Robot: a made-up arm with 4 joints.
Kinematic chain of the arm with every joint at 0, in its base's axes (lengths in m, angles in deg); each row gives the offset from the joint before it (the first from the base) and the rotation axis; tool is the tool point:
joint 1: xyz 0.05 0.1 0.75 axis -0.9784 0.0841 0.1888
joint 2: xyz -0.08 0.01 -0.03 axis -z
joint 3: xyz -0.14 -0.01 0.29 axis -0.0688 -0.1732 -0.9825
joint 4: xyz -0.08 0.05 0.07 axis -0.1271 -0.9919 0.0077
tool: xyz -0.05 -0.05 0
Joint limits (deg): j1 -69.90..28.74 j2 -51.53..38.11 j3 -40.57..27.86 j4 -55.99..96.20
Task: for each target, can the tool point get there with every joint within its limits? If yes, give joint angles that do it. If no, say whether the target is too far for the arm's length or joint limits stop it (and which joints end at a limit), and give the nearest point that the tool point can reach.
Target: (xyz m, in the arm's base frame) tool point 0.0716 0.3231 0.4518
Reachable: no: joint limits stop it (at a limit: joint 1, joint 2, joint 3) | nearest point -0.2029 0.3679 0.9288 | short by 0.552 m
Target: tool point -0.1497 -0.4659 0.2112
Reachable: no: too far | nearest point -0.1918 -0.2539 0.6689 | short by 0.506 m
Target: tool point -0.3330 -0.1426 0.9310
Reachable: yes | joints -62.07 14.57 -31.56 -31.16
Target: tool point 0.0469 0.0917 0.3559
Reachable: no: joint limits stop it (at a limit: joint 1, joint 2, joint 3) | nearest point -0.1795 -0.2049 0.6798 | short by 0.494 m
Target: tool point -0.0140 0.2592 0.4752
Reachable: no: joint limits stop it (at a limit: joint 1, joint 2, joint 3) | nearest point -0.2019 0.3656 0.9297 | short by 0.503 m
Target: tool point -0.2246 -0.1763 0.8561
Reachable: yes | joints -43.98 -32.68 -30.01 83.03
